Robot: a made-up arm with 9 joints. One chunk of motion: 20 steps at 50 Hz.
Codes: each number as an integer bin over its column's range. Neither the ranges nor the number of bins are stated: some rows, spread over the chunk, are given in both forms.
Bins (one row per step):
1: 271 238 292 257 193 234
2: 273 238 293 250 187 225
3: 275 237 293 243 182 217
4: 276 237 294 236 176 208
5: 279 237 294 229 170 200
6: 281 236 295 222 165 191
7: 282 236 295 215 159 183
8: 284 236 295 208 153 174
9: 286 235 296 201 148 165
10: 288 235 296 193 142 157
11: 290 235 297 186 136 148
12: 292 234 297 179 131 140
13: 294 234 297 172 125 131
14: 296 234 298 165 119 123
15: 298 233 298 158 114 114
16: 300 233 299 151 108 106
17: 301 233 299 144 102 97
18: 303 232 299 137 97 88
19: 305 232 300 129 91 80
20: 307 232 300 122 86 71
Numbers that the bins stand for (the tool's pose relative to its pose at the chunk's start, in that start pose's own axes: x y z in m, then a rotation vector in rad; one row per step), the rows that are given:
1: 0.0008 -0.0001 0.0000 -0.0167 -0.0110 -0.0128
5: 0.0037 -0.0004 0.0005 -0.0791 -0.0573 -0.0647
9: 0.0063 -0.0010 0.0011 -0.1416 -0.1017 -0.1181
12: 0.0086 -0.0013 0.0014 -0.1907 -0.1359 -0.1563
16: 0.0115 -0.0016 0.0019 -0.2531 -0.1823 -0.2082
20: 0.0141 -0.0019 0.0022 -0.3178 -0.2267 -0.2616
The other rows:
2: 0.0015 -0.0001 0.0003 -0.0323 -0.0231 -0.0266
3: 0.0023 -0.0004 0.0003 -0.0479 -0.0332 -0.0388
4: 0.0026 -0.0004 0.0005 -0.0635 -0.0452 -0.0525
6: 0.0045 -0.0007 0.0008 -0.0947 -0.0674 -0.0785
7: 0.0049 -0.0007 0.0008 -0.1104 -0.0795 -0.0907
8: 0.0056 -0.0007 0.0008 -0.1260 -0.0916 -0.1044
10: 0.0071 -0.0010 0.0011 -0.1594 -0.1138 -0.1304
11: 0.0078 -0.0010 0.0014 -0.1750 -0.1259 -0.1441
13: 0.0093 -0.0013 0.0014 -0.2063 -0.1480 -0.1700
14: 0.0101 -0.0013 0.0016 -0.2219 -0.1601 -0.1823
15: 0.0108 -0.0016 0.0016 -0.2375 -0.1702 -0.1960
17: 0.0119 -0.0016 0.0019 -0.2687 -0.1944 -0.2219
18: 0.0127 -0.0019 0.0019 -0.2844 -0.2045 -0.2357
19: 0.0134 -0.0019 0.0022 -0.3022 -0.2166 -0.2479

